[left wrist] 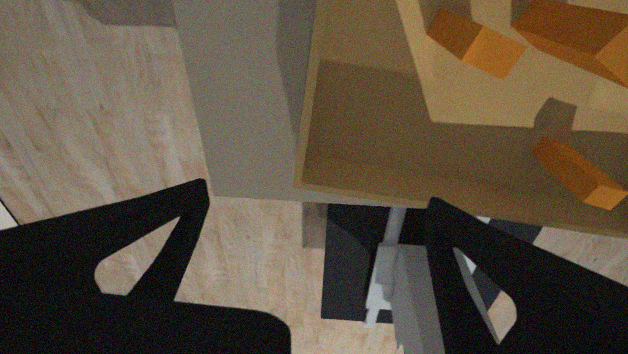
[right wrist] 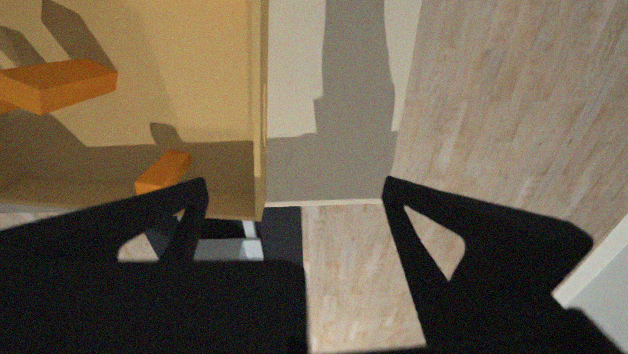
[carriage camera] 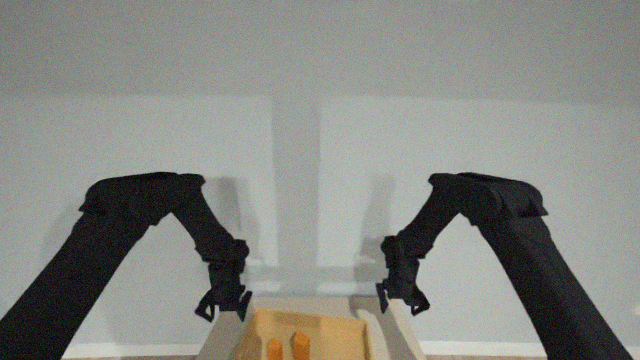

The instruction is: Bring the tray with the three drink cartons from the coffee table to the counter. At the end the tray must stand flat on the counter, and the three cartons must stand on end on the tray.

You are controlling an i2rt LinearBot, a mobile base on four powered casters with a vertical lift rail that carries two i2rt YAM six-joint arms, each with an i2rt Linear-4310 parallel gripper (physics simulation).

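Places are measured from the left arm's base along level axes (x ahead, y down, z left), in millimetres.
Pixels of known places: left gripper, fingertip midpoint: [left wrist: 315,200] [carriage camera: 227,320]; right gripper, fingertip midpoint: [right wrist: 297,187] [carriage camera: 397,313].
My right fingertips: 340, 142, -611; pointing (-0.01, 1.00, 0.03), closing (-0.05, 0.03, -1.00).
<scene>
Ahead of a thing's pixels: the offset from my right fingertips to its top centre, as dx, dy, dz. Level surfaces: height alone.
The wooden tray {-16, +220, +307} [carriage camera: 368,332] [left wrist: 370,142] [right wrist: 259,100] lies on the pale coffee table {dy +295} [carriage camera: 225,336] [left wrist: 240,125] [right wrist: 350,167]. Three orange cartons stand on end on it: a smaller one {+20, +173, +406} [carriage camera: 275,350] [left wrist: 492,52] at the left, a larger one {+28, +158, +312} [carriage camera: 301,346] [left wrist: 575,35] [right wrist: 60,85] beside it, and one {-122, +182, +229} [left wrist: 580,175] [right wrist: 162,172] near the front wall. My left gripper [carriage camera: 225,317] [left wrist: 315,200] is open and empty, over the tray's front-left corner area in its wrist view. My right gripper [carriage camera: 400,311] [right wrist: 297,187] is open and empty, over the front-right corner area. Their heights are hard to judge. The counter does not show.
A grey wall [carriage camera: 150,280] rises behind the table. My dark base [left wrist: 345,285] [right wrist: 282,235] is close to the table's front edge, partly below the tray. Wood floor {dy +745} [left wrist: 240,260] [right wrist: 360,280] lies around it. A white baseboard [right wrist: 595,260] runs along the wall at the right.
</scene>
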